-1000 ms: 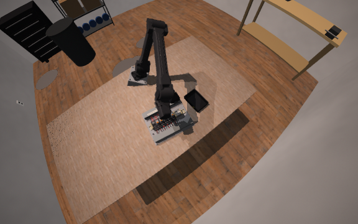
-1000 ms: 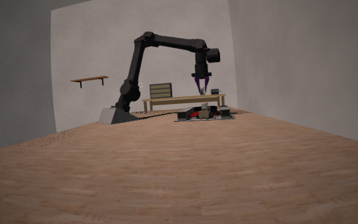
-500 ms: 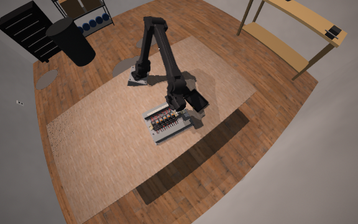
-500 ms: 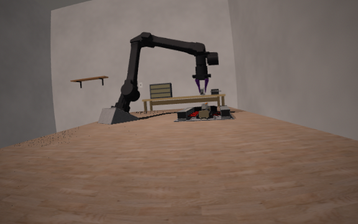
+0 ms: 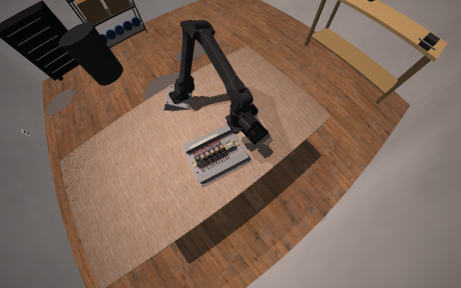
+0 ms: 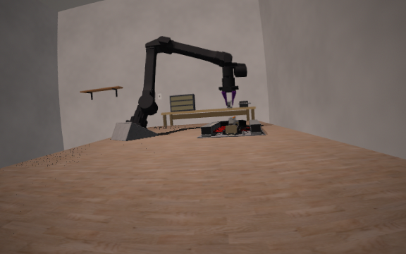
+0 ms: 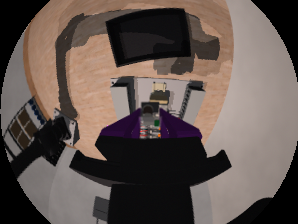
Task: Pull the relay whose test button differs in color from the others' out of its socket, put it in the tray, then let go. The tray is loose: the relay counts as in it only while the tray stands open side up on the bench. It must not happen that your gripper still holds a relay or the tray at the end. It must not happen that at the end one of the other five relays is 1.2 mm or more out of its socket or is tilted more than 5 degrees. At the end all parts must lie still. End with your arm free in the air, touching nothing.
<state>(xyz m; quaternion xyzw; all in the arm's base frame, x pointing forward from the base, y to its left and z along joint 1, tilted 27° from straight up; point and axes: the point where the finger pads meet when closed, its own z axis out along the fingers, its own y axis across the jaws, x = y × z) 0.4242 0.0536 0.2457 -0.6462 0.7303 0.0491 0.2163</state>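
Now: the black tray 12 cm to the left of my hand and 11 cm below it. Round my hand: grey panel (14 cm to the right, 13 cm below, 1 cm ahead); then relay (right at my hand).
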